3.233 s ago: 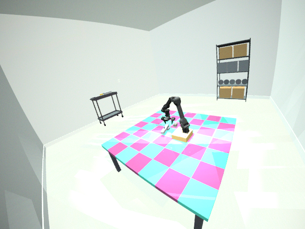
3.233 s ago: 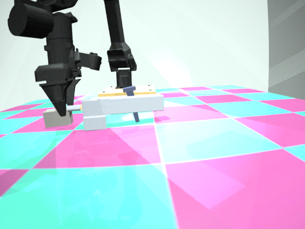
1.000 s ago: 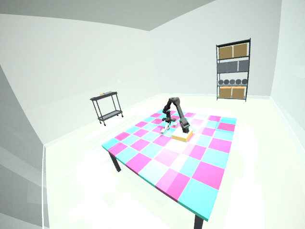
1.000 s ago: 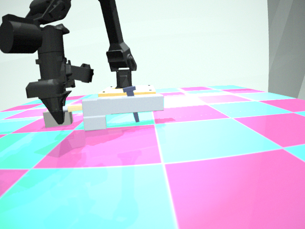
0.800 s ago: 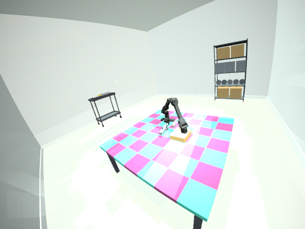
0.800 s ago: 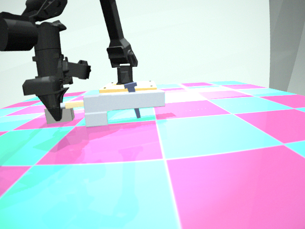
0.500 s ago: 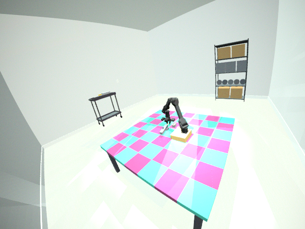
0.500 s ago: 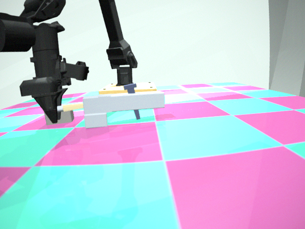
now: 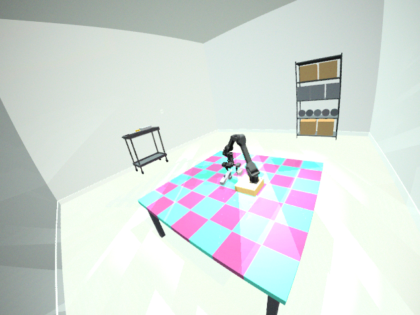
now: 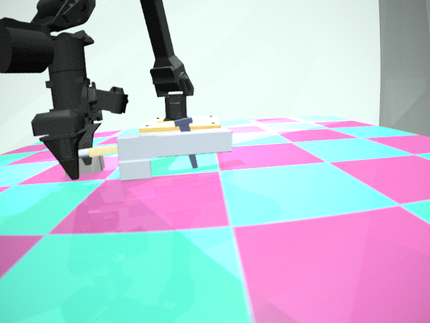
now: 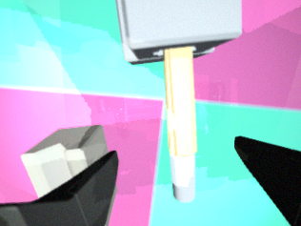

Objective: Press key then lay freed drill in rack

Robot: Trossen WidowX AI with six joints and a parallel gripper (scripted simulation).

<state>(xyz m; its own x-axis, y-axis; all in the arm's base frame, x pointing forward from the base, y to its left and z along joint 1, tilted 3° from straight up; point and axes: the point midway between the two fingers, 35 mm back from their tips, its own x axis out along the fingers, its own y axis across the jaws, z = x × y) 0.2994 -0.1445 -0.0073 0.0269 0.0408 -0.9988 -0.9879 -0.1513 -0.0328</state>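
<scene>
Now: gripper tip 10 mm past the drill, 50 mm to the right of it and 30 mm below it. Also, from my gripper tip: blue t-shaped key: 30 mm behind, 170 mm to the left, 30 mm above; small grey block: 70 mm behind, 30 mm to the right; white housing block: 20 mm behind, 150 mm to the left, 20 mm above.
</scene>
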